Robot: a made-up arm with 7 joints.
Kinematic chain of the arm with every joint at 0, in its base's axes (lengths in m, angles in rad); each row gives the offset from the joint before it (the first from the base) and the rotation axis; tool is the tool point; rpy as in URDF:
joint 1: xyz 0 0 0.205 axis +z
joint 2: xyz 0 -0.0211 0.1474 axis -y
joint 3: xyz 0 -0.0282 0.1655 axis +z
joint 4: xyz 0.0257 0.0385 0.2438 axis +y
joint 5: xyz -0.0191 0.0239 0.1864 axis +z
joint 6: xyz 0 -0.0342 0.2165 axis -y
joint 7: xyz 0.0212 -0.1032 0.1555 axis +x
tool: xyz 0 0 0 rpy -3.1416 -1.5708 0
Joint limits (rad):
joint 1: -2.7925..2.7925
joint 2: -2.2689..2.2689
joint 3: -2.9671..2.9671
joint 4: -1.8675..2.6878
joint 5: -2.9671..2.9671
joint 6: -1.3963..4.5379
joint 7: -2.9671..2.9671
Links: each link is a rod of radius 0.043 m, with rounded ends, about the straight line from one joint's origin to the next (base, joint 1, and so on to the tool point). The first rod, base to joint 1, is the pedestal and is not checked.
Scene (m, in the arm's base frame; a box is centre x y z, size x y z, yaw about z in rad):
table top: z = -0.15
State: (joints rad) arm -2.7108 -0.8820 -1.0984 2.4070 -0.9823 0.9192 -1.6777
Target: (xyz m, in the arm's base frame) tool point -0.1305 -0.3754 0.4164
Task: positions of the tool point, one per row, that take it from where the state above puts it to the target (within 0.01 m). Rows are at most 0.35 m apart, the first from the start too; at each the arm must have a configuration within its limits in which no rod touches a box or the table.
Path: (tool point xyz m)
1: -0.5192 -0.0022 0.2202
2: -0.3874 -0.2688 0.3089
3: -0.1305 -0.3754 0.4164

